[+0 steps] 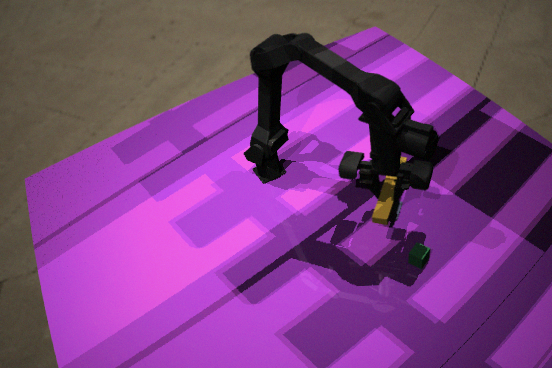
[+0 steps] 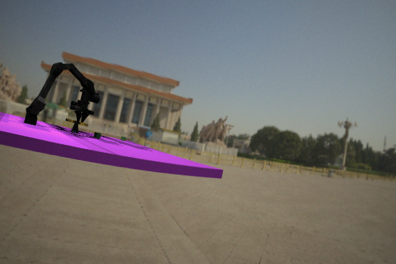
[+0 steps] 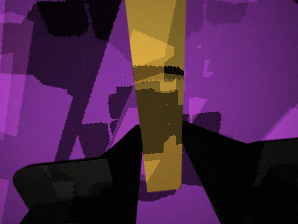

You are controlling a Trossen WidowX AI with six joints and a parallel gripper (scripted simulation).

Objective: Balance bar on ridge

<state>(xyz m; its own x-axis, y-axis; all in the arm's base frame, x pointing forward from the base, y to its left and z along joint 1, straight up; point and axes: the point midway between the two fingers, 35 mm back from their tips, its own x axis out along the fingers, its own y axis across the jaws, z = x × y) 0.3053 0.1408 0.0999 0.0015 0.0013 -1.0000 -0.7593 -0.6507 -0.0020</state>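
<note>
The yellow bar is 20 mm behind my gripper tip and 20 mm to the left of it. From my gripper tip the other things lie so: small green cube (130 mm ahead, 10 mm to the right, 50 mm below).
</note>
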